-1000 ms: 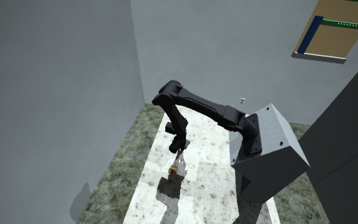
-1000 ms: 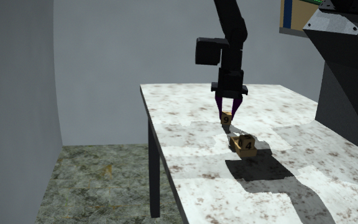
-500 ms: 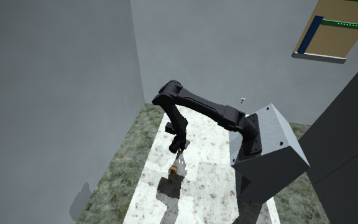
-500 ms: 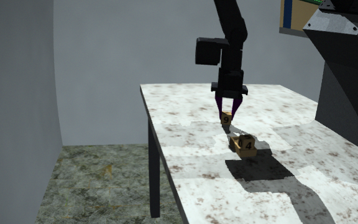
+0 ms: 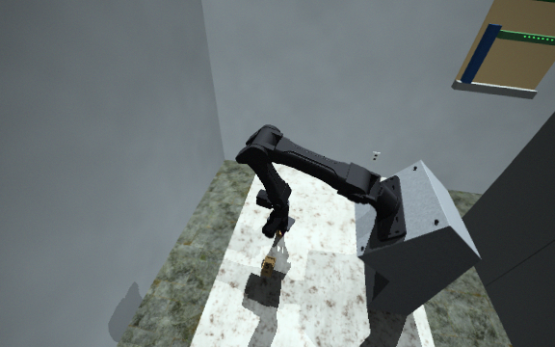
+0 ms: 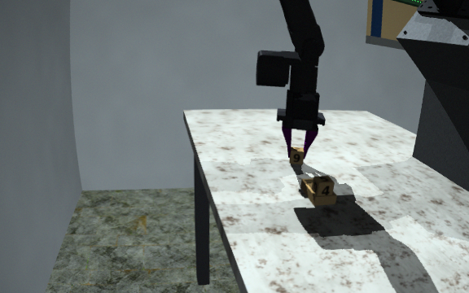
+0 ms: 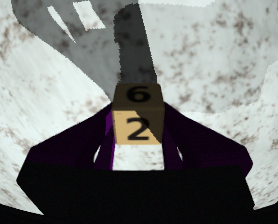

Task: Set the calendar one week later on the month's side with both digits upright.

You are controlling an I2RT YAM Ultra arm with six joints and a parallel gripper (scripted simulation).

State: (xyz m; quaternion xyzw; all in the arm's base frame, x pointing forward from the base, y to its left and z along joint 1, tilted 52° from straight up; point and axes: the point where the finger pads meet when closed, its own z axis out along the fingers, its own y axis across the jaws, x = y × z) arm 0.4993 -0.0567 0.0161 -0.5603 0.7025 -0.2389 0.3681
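My hand is right at the wooden digit cube.
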